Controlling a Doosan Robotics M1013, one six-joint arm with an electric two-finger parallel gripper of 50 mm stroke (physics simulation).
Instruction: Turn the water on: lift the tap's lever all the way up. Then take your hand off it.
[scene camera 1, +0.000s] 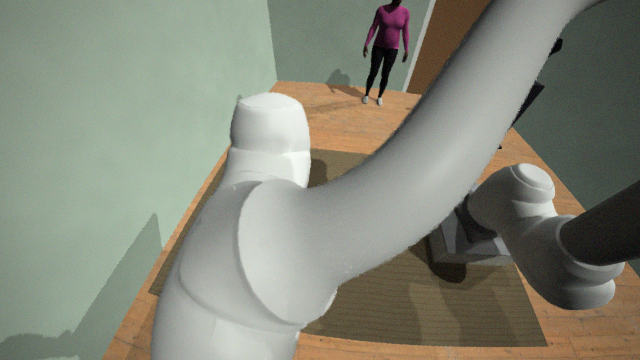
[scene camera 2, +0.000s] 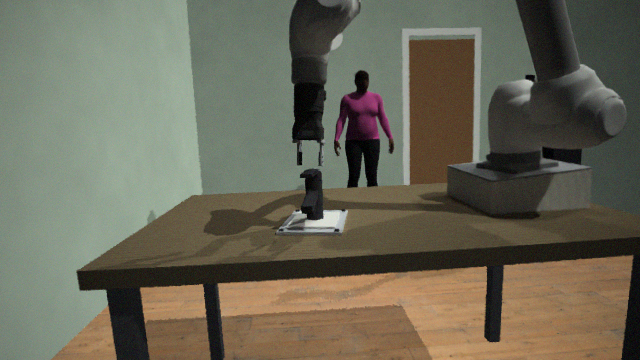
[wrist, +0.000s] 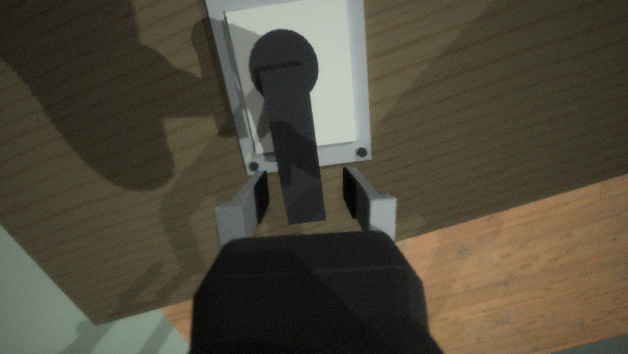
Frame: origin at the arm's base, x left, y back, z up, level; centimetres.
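Seen in the pictures: gripper, fingertip midpoint: (scene camera 2: 310, 165) (wrist: 305, 184); arm's base at its link origin: (scene camera 1: 478, 218) (scene camera 2: 515, 166).
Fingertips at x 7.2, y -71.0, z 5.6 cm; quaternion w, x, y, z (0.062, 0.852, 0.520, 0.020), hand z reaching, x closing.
Note:
Pixels of each thing's top centre, then the offset from my fingertips to it. "pt": a spot on its surface instead. Level surfaces: height alone.
- dark tap at a spot on its surface: (wrist: 283, 47) pt dx -8.1, dy +3.0, dz -2.6 cm
- pale plate at a spot on its surface: (wrist: 361, 100) (scene camera 2: 340, 223) pt dx -0.3, dy +7.8, dz -16.5 cm
- wooden table at its surface level: dz -17.3 cm
A dark tap (scene camera 2: 314, 197) (wrist: 283, 47) stands upright on a pale plate (scene camera 2: 343, 222) (wrist: 361, 100). Its flat lever (scene camera 2: 308, 173) (wrist: 290, 107) lies about level across the top of the post in scene camera 2. The spout sticks out lower down. My gripper (scene camera 2: 310, 164) (wrist: 305, 184) is open and empty, pointing down. In scene camera 2 it hangs a little above the lever, apart from it. In the wrist view the lever's outer end shows between the two fingers, with a gap on each side. The arm hides the tap and gripper in scene camera 1.
The plate lies on a wooden table (scene camera 2: 400, 225) (wrist: 450, 125) (scene camera 1: 380, 305). The arm's grey base block (scene camera 2: 530, 192) (scene camera 1: 470, 258) stands at the table's right. A person in pink (scene camera 1: 391, 27) (scene camera 2: 362, 117) stands behind the table. A green wall (scene camera 1: 100, 100) (scene camera 2: 100, 125) rises at the left.

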